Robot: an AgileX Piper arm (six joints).
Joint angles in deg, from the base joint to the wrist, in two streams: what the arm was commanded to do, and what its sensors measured. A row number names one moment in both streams.
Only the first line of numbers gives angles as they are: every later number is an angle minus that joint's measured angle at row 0.
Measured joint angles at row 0: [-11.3 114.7 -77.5 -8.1 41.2 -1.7]
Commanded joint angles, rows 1 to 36: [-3.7 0.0 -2.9 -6.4 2.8 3.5]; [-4.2 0.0 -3.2 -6.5 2.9 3.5]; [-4.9 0.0 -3.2 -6.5 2.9 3.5]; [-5.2 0.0 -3.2 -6.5 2.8 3.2]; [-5.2 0.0 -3.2 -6.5 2.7 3.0]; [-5.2 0.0 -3.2 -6.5 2.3 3.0]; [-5.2 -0.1 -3.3 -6.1 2.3 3.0]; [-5.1 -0.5 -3.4 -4.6 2.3 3.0]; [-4.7 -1.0 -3.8 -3.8 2.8 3.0]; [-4.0 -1.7 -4.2 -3.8 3.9 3.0]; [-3.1 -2.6 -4.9 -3.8 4.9 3.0]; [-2.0 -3.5 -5.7 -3.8 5.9 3.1]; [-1.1 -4.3 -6.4 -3.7 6.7 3.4]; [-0.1 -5.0 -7.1 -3.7 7.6 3.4]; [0.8 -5.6 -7.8 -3.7 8.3 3.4]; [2.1 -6.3 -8.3 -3.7 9.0 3.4]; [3.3 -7.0 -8.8 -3.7 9.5 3.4]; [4.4 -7.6 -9.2 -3.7 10.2 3.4]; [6.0 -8.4 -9.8 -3.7 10.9 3.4]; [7.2 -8.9 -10.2 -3.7 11.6 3.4]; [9.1 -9.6 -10.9 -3.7 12.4 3.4]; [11.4 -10.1 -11.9 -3.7 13.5 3.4]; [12.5 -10.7 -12.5 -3.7 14.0 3.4]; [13.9 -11.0 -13.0 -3.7 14.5 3.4]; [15.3 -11.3 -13.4 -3.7 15.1 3.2]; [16.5 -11.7 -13.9 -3.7 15.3 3.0]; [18.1 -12.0 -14.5 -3.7 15.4 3.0]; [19.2 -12.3 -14.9 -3.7 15.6 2.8]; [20.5 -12.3 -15.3 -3.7 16.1 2.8]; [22.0 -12.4 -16.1 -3.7 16.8 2.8]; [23.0 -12.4 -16.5 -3.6 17.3 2.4]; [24.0 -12.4 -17.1 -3.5 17.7 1.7]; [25.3 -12.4 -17.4 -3.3 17.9 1.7]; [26.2 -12.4 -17.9 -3.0 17.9 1.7]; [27.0 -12.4 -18.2 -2.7 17.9 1.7]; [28.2 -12.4 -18.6 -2.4 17.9 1.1]
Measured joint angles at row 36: [24.9 -11.7 -17.0 -3.1 17.2 2.4]
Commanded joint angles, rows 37 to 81: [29.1 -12.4 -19.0 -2.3 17.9 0.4]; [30.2 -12.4 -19.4 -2.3 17.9 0.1]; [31.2 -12.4 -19.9 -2.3 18.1 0.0]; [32.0 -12.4 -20.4 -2.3 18.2 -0.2]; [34.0 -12.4 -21.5 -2.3 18.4 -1.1]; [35.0 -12.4 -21.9 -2.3 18.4 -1.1]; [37.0 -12.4 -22.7 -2.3 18.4 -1.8]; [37.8 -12.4 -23.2 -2.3 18.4 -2.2]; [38.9 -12.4 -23.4 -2.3 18.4 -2.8]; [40.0 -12.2 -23.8 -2.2 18.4 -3.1]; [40.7 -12.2 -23.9 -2.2 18.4 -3.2]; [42.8 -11.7 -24.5 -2.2 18.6 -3.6]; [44.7 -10.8 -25.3 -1.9 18.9 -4.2]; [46.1 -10.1 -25.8 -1.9 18.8 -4.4]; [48.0 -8.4 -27.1 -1.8 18.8 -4.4]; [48.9 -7.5 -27.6 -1.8 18.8 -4.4]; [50.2 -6.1 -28.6 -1.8 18.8 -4.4]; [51.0 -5.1 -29.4 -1.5 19.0 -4.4]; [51.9 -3.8 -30.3 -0.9 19.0 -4.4]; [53.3 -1.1 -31.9 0.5 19.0 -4.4]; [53.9 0.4 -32.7 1.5 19.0 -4.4]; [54.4 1.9 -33.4 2.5 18.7 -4.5]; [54.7 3.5 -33.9 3.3 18.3 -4.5]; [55.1 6.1 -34.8 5.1 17.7 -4.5]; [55.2 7.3 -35.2 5.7 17.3 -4.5]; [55.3 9.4 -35.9 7.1 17.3 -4.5]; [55.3 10.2 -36.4 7.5 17.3 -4.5]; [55.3 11.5 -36.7 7.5 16.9 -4.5]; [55.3 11.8 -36.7 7.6 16.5 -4.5]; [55.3 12.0 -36.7 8.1 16.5 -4.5]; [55.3 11.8 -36.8 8.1 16.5 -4.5]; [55.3 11.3 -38.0 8.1 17.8 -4.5]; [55.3 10.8 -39.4 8.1 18.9 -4.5]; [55.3 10.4 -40.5 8.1 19.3 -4.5]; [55.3 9.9 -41.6 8.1 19.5 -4.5]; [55.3 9.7 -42.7 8.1 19.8 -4.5]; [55.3 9.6 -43.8 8.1 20.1 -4.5]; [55.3 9.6 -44.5 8.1 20.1 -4.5]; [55.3 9.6 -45.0 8.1 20.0 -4.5]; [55.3 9.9 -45.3 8.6 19.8 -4.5]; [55.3 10.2 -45.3 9.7 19.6 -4.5]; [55.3 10.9 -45.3 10.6 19.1 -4.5]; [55.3 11.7 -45.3 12.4 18.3 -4.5]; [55.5 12.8 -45.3 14.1 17.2 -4.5]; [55.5 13.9 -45.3 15.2 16.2 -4.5]
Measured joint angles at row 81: [55.3 10.8 -45.2 10.5 19.2 -4.0]
